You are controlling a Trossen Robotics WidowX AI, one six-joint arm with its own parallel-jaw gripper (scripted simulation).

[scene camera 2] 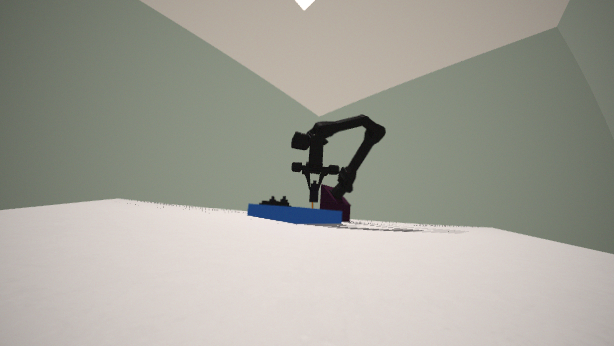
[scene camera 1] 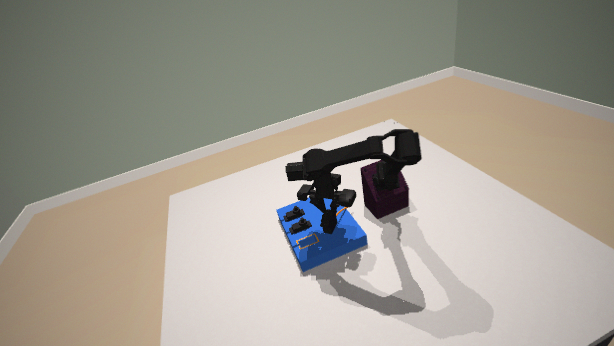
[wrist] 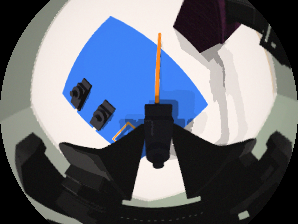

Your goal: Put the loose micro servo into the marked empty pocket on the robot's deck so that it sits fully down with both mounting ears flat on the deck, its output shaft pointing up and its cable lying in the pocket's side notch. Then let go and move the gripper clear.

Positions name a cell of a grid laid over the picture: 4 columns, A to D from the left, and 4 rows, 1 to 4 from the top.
In view: my gripper (scene camera 1: C3), a black micro servo (wrist: C3) and a blue deck (wrist: B2).
My gripper also shows in scene camera 2 (scene camera 2: C3) and in the wrist view (wrist: C3).
